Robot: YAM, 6 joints.
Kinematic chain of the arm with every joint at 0, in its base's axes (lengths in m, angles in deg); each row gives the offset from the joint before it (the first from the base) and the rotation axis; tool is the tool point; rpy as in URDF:
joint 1: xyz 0 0 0.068 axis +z
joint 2: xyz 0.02 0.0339 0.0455 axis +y
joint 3: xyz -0.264 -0.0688 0 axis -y
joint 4: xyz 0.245 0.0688 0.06 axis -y
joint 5: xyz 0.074 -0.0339 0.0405 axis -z
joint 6: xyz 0.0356 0 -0.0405 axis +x
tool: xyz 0 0 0 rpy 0 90 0
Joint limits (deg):
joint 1: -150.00..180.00
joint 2: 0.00..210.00
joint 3: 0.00..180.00
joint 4: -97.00..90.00
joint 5: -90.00..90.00
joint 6: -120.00..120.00
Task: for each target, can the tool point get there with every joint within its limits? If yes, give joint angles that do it. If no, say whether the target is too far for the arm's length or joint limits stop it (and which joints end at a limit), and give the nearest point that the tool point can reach.
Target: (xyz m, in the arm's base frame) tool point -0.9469 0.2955 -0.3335
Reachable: no: too far | nearest point -0.5619 0.1753 -0.1480 | short by 0.444 m
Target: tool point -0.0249 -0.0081 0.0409
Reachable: yes | joints 87.18 181.00 18.48 -56.49 -43.36 -29.12
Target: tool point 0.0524 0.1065 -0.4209
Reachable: no: joint limits stop it (at a limit: joint 2) | nearest point 0.0607 0.1233 -0.3628 | short by 0.061 m
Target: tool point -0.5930 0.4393 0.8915
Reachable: no: too far | nearest point -0.3571 0.2646 0.5734 | short by 0.433 m
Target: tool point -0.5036 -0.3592 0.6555
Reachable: no: too far | nearest point -0.3940 -0.2810 0.5336 | short by 0.182 m
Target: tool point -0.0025 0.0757 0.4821
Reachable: yes | joints 65.35 46.81 87.11 -59.58 -71.71 -52.93
